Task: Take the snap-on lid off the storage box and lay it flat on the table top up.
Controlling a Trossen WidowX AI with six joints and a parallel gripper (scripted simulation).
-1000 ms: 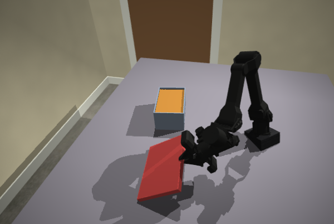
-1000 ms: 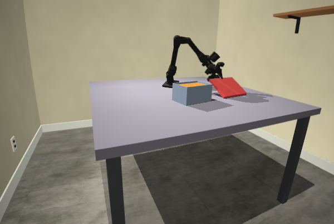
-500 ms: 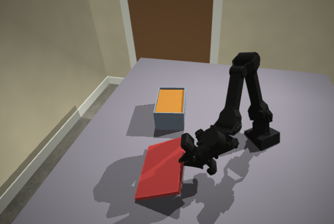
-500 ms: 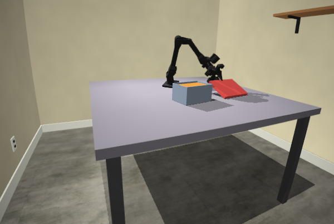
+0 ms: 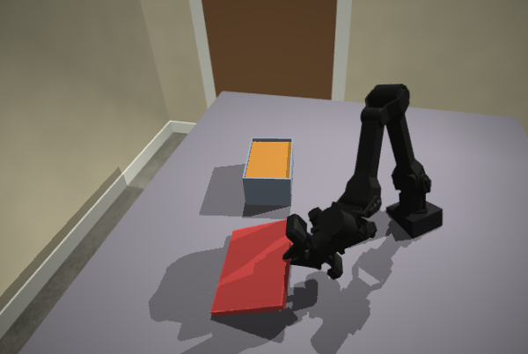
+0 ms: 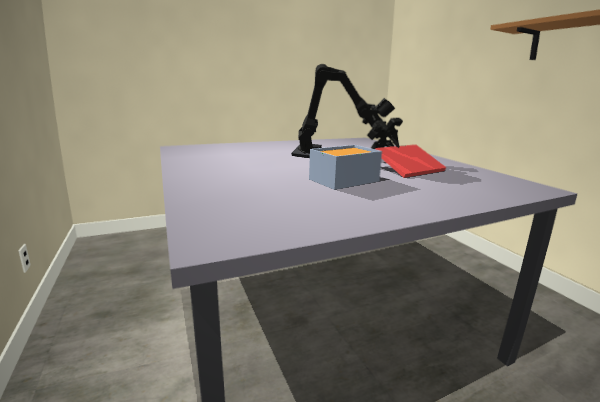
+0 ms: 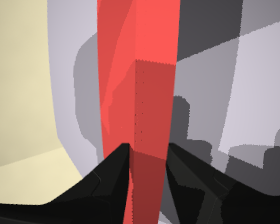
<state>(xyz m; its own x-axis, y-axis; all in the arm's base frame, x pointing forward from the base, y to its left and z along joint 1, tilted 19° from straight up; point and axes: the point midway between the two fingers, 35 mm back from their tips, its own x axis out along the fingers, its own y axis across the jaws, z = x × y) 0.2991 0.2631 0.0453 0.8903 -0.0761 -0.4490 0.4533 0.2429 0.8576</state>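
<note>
Now: hand 11 cm short of the lid and 5 cm above it. From my hand the other things lie so: storage box 12 cm ahead, 35 cm to the right, 4 cm below.
</note>
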